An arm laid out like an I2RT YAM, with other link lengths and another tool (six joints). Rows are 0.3 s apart.
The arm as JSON. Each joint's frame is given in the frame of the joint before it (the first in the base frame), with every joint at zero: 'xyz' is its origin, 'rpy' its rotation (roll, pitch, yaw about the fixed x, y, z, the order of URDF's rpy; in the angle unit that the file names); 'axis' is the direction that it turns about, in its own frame. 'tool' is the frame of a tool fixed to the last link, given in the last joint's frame.
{
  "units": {
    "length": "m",
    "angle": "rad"
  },
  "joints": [
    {
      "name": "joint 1",
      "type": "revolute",
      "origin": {
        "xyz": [
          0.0,
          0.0,
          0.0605
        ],
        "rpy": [
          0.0,
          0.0,
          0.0
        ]
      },
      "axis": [
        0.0,
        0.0,
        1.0
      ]
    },
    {
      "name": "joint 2",
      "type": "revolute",
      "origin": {
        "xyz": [
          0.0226,
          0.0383,
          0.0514
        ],
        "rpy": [
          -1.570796,
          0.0,
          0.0
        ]
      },
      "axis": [
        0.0,
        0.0,
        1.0
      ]
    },
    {
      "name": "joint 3",
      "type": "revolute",
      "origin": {
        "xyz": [
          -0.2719,
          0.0,
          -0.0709
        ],
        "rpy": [
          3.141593,
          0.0,
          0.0
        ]
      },
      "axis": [
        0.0,
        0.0,
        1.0
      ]
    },
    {
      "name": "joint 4",
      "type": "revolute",
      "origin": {
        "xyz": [
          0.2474,
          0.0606,
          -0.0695
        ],
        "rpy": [
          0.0,
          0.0,
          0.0
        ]
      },
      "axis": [
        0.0,
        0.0,
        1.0
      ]
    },
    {
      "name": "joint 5",
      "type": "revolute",
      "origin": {
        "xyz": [
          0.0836,
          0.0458,
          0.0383
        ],
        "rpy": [
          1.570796,
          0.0,
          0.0
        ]
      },
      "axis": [
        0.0,
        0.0,
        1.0
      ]
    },
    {
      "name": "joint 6",
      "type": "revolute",
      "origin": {
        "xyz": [
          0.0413,
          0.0,
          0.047
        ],
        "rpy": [
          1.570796,
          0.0,
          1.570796
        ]
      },
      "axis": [
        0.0,
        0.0,
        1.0
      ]
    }
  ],
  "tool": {
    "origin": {
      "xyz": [
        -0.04,
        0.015,
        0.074
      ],
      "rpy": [
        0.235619,
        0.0,
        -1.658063
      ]
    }
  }
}
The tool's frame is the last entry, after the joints.
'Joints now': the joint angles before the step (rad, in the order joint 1, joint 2, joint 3, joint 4, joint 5, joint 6). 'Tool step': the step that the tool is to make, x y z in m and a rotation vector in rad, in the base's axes. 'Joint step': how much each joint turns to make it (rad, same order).
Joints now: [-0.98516 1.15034 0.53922 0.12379 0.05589 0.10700]
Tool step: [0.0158 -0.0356 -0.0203 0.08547 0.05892 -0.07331]
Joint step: [0.00260 0.22168 0.13175 -0.01727 0.06593 0.03773]
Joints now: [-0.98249 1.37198 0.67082 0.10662 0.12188 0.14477]
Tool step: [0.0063 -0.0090 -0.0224 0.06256 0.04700 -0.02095]
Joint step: [0.00886 0.10440 0.04216 -0.01787 0.02639 0.01455]
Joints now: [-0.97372 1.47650 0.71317 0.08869 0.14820 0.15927]
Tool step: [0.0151 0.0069 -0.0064 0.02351 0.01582 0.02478]
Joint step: [0.04927 0.03427 0.02206 -0.01869 0.01835 0.01643]
